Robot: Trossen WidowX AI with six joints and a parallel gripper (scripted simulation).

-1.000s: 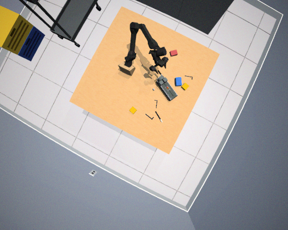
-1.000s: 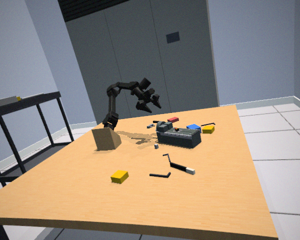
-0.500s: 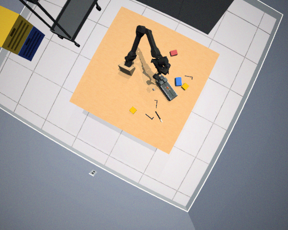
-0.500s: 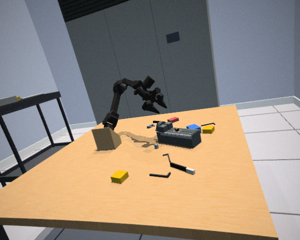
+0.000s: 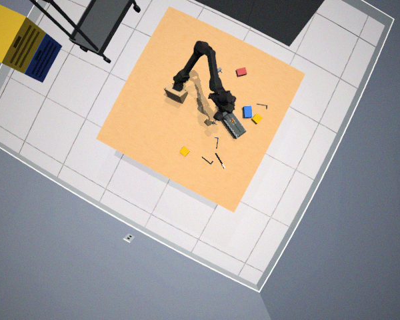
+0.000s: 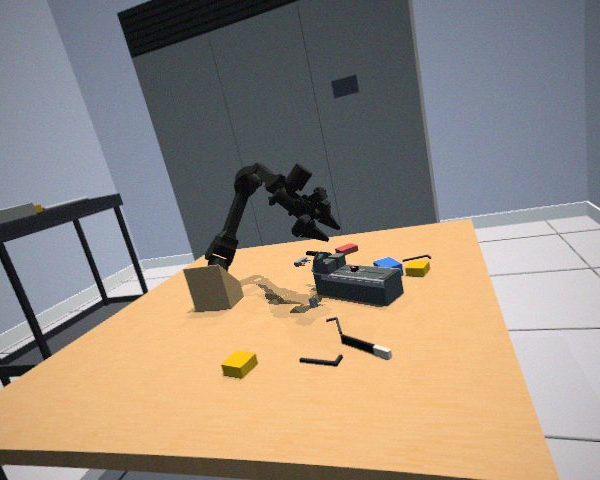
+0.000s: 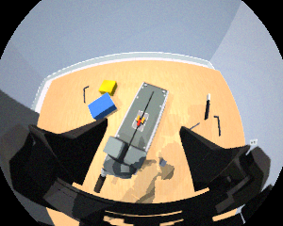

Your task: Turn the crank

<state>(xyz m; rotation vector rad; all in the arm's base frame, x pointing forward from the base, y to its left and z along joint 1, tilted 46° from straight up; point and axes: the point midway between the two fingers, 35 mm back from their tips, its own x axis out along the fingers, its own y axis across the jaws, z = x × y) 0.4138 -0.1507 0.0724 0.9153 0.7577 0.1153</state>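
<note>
Right now the dark crank handle is 110 mm behind my gripper tip, 110 mm to the left of it and 80 mm below it. From my gripper tip the other things lie so: small grey cube (90 mm behind, 50 mm to the right, 180 mm below); then blue block (120 mm ahead, 130 mm to the left, 170 mm below); then red pointer (30 mm ahead, 10 mm to the left, 110 mm below).
</note>
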